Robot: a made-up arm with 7 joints.
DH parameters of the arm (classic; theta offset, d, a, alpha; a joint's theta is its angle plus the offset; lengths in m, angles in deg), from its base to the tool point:
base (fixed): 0 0 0 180
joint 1: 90 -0.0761 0.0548 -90
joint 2: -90 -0.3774 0.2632 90
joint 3: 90 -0.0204 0.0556 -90
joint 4: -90 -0.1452 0.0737 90
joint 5: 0 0.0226 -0.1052 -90
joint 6: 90 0.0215 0.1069 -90
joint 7: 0 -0.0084 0.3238 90
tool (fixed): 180 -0.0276 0 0
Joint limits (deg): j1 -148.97..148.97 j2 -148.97..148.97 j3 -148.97..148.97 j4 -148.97..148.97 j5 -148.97..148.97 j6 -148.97..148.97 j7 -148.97..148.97
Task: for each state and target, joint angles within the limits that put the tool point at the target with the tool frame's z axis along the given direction. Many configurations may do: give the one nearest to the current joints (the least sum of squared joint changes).
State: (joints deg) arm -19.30 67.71 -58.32 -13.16 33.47 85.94 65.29
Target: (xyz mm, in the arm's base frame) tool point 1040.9 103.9 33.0 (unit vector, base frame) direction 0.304 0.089 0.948
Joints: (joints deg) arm -37.24 84.13 -66.97 -1.90 38.87 98.27 67.66
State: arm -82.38 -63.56 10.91 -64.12 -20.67 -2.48 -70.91
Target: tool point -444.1 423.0 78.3 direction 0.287 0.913 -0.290
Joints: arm -90.85 -38.77 26.94 -65.82 -66.95 -9.40 -46.72
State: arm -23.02 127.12 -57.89 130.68 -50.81 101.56 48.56
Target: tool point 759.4 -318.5 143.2 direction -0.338 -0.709 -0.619
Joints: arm -12.79 130.93 -68.81 144.96 -31.16 133.80 86.03
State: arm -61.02 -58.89 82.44 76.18 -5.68 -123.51 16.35
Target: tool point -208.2 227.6 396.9 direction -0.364 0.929 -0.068
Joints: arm -92.55 -65.29 100.28 66.10 12.40 -139.26 9.61
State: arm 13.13 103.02 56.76 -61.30 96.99 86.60 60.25
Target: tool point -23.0 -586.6 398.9 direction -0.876 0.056 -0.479
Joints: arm -0.04 129.92 78.26 -83.06 84.32 64.73 66.58
